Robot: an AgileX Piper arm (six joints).
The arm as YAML. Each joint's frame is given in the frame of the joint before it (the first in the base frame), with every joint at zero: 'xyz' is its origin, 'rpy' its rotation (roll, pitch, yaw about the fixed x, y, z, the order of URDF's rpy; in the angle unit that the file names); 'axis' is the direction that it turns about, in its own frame. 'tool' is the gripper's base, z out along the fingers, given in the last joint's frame.
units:
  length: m
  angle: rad
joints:
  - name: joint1
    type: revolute
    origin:
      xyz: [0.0, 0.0, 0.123]
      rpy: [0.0, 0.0, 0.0]
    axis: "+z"
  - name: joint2
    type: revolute
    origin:
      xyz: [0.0, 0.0, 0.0]
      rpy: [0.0, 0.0, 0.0]
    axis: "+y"
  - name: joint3
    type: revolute
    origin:
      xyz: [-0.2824, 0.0, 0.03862]
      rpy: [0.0, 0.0, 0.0]
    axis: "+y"
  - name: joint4
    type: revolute
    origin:
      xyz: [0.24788, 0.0, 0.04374]
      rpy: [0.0, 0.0, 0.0]
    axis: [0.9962, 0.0, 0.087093]
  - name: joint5
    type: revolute
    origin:
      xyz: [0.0, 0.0, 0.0]
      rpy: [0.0, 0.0, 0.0]
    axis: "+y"
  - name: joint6
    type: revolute
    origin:
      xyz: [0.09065, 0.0, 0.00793]
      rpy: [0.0, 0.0, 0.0]
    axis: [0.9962, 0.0, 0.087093]
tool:
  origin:
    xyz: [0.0, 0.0, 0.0]
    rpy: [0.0, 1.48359, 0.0]
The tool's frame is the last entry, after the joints.
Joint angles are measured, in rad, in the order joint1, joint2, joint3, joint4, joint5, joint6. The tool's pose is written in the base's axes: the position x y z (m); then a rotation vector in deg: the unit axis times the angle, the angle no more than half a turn. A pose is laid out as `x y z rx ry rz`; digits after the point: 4 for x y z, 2 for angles.
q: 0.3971 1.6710 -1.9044 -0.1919 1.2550 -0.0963
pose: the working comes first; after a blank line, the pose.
Where each joint sits with the arm in this pose, in the base's axes (m; each line is computed from the numbers above, not from the rounded line before):
joint1: 0.0000 0.0000 0.1230
joint2: 0.0000 0.0000 0.1230
joint3: 0.0615 0.0258 0.4001
joint4: 0.2746 0.1151 0.5000
joint5: 0.2746 0.1151 0.5000
joint6: 0.3303 0.1207 0.4283
the tool: 0.3303 0.1207 0.4283

0.3303 0.1207 0.4283 -34.70 137.92 -7.23
